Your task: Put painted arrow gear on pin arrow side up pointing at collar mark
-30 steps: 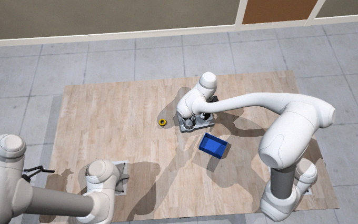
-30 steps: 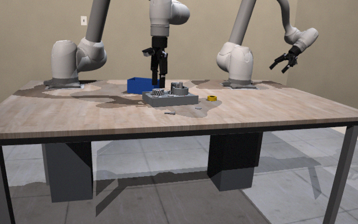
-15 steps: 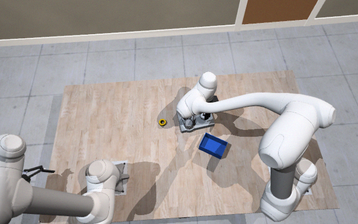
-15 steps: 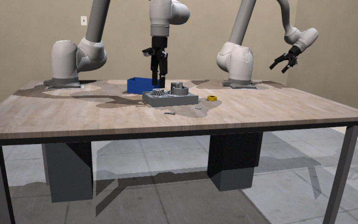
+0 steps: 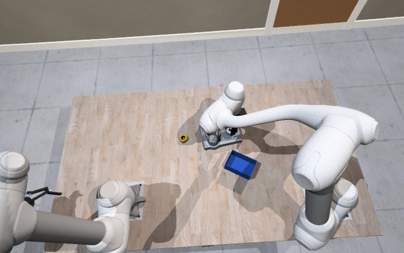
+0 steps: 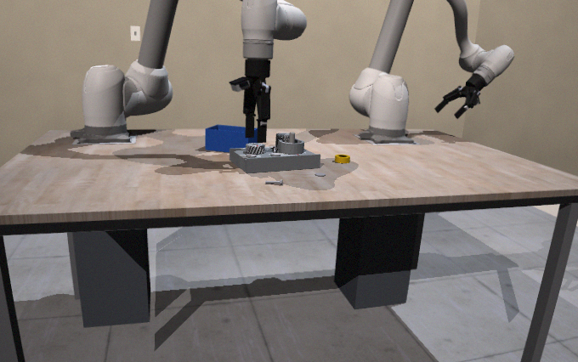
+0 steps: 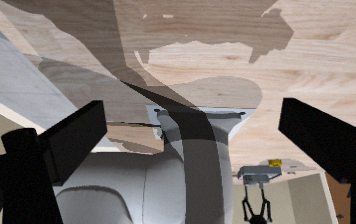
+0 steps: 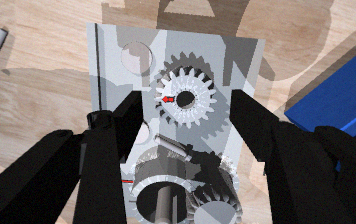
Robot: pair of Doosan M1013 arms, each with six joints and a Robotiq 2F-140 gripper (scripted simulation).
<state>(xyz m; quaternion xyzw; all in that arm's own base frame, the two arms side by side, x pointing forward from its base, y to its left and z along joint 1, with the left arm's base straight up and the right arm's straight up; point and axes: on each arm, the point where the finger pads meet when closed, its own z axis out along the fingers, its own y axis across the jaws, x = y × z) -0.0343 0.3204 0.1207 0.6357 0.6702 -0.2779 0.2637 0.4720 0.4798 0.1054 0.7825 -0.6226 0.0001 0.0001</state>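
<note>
The loose gear lies 5 cm below my right hand. Round my right hand: bolt (22 cm ahead, 3 cm to the left, 10 cm below); then blue bin (22 cm behind, 5 cm to the right, 9 cm below).
</note>
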